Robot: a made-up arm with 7 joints.
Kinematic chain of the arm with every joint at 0, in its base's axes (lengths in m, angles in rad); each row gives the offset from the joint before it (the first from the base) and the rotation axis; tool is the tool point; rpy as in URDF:
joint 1: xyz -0.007 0.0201 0.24 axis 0 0.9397 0.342
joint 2: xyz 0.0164 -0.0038 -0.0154 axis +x
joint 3: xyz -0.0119 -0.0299 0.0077 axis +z
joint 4: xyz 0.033 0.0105 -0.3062 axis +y
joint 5: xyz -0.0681 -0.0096 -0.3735 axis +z
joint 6: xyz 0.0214 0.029 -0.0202 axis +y
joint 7: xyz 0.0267 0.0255 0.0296 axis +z
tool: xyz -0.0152 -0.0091 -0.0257 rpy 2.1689 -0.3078 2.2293
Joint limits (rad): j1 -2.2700..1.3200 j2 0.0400..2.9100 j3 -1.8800..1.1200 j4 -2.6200..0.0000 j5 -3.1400..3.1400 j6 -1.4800..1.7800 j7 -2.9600..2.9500
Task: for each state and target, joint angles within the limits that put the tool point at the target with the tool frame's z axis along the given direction. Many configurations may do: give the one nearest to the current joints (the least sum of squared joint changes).
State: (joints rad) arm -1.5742 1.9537 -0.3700 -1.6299 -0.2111 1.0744 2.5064
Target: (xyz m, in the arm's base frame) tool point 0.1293 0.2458 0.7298 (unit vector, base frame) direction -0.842 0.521 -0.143
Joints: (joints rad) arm -1.5965 2.4448 -0.7143 -1.6694 -0.3671 1.2573 2.3787
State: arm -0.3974 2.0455 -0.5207 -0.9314 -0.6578 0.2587 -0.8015
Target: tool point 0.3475 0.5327 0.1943 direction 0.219 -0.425 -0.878
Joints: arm -0.2010 1.8812 -0.7306 -1.0968 -0.5928 -0.3834 -0.7873
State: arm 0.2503 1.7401 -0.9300 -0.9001 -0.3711 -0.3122 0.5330
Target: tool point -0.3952 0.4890 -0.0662 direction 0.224 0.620 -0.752
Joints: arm 0.8485 1.3143 -1.4070 -0.6676 -0.0780 -0.2805 1.0711
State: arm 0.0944 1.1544 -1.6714 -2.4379 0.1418 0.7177 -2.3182
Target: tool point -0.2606 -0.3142 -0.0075 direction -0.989 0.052 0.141
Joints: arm 0.8882 0.6569 -1.8800 -2.0106 -0.2102 1.0547 -2.7968
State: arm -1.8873 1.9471 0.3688 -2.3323 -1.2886 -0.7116 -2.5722
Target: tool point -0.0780 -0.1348 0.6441 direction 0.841 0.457 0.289
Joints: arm -1.0268 2.7590 0.4988 -1.7748 -0.5706 -0.8372 -2.0000
